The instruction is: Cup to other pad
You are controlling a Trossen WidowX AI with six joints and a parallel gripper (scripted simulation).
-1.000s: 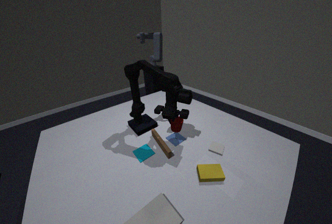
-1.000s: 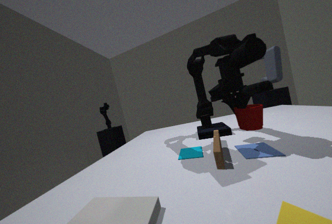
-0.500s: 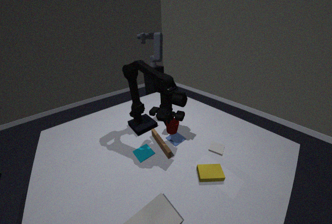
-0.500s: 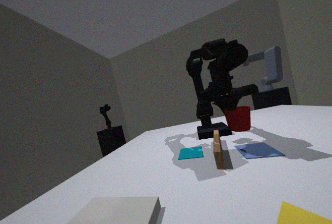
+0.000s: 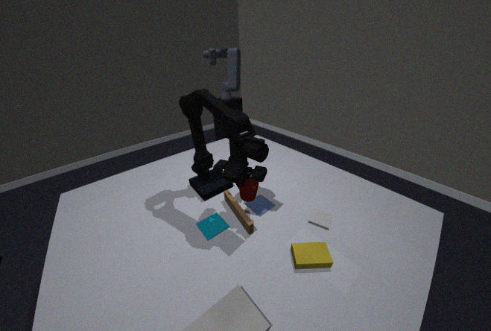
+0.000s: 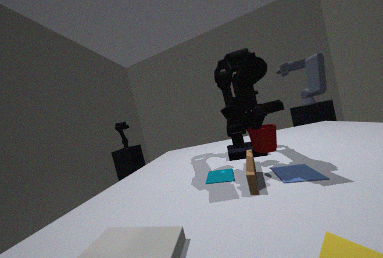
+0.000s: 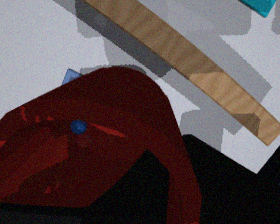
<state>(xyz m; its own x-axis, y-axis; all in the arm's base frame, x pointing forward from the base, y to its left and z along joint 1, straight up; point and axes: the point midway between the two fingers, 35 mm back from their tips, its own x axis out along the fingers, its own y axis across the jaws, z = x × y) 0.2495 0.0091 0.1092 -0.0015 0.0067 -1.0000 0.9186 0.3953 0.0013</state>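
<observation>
Now: gripper tip 4 cm short of the blue marble, 2 cm to the right of it and 2 cm above it. The rest, counted from my gripper tip: dark red cup: 3 cm ahead, 1 cm to the left; then light blue pad: 12 cm below, 7 cm to the left, 4 cm ahead; then wooden bar: 10 cm below, 3 cm to the right, 1 cm ahead.
</observation>
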